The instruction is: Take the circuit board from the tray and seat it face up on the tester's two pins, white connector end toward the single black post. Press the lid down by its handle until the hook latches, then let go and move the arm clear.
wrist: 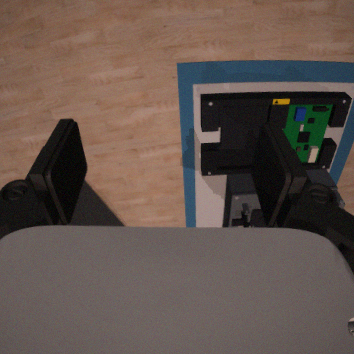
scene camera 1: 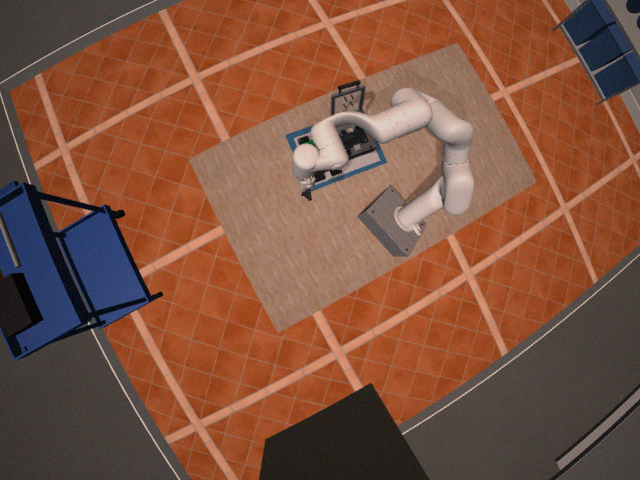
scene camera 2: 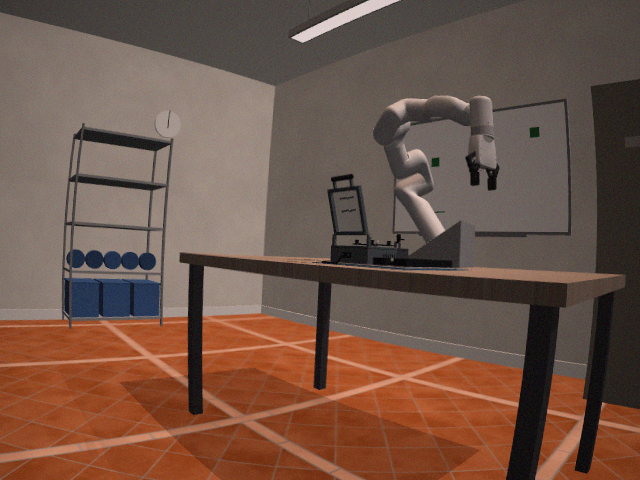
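Where they show: gripper, between the fingertips: [wrist: 168,143] [scene camera 2: 483,187]; arm's base, origin of its link: [scene camera 1: 404,219] [scene camera 2: 439,243].
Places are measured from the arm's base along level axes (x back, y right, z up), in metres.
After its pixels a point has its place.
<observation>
The green circuit board [wrist: 308,127] @[x -0.512, y -0.152, z -0.073 m] lies in the right part of the black tray [wrist: 245,97] @[x -0.417, y -0.224, z -0.068 m], with its white connector toward the tester in the wrist view; the right finger hides part of the tray. In scene camera 1 the arm covers most of the board. The tester [scene camera 1: 356,142] @[x -0.410, y 0.016, z -0.023 m] [scene camera 2: 351,254] @[x -0.547, y 0.020, z -0.059 m] stands beside the tray, its lid [scene camera 1: 347,100] @[x -0.561, y 0.041, z 0.091 m] [scene camera 2: 347,210] @[x -0.562, y 0.032, z 0.075 m] raised with the black handle [scene camera 1: 349,86] @[x -0.574, y 0.040, z 0.178 m] [scene camera 2: 342,179] @[x -0.587, y 0.036, z 0.169 m] on top. My gripper [scene camera 2: 483,180] @[x -0.337, y -0.328, z 0.164 m] [wrist: 168,143] @[x -0.337, y -0.328, z 0.164 m] is open and empty, pointing down high above the table. The tray is off to its right in the wrist view.
Tray and tester share a blue-bordered mat [scene camera 1: 383,158] @[x -0.293, y 0.116, z -0.090 m] [wrist: 186,100] @[x -0.337, y -0.226, z -0.090 m] on the wooden table [scene camera 1: 248,248] @[x -0.263, y -0.653, z -0.092 m] [scene camera 2: 516,276] @[x -0.593, y -0.522, z -0.092 m]. The arm's grey base block [scene camera 1: 382,219] @[x -0.057, y -0.109, z 0.066 m] [scene camera 2: 463,242] @[x -0.077, y -0.144, z 0.004 m] stands near the mat. A blue cart [scene camera 1: 103,258] is beyond the table's left side in scene camera 1.
</observation>
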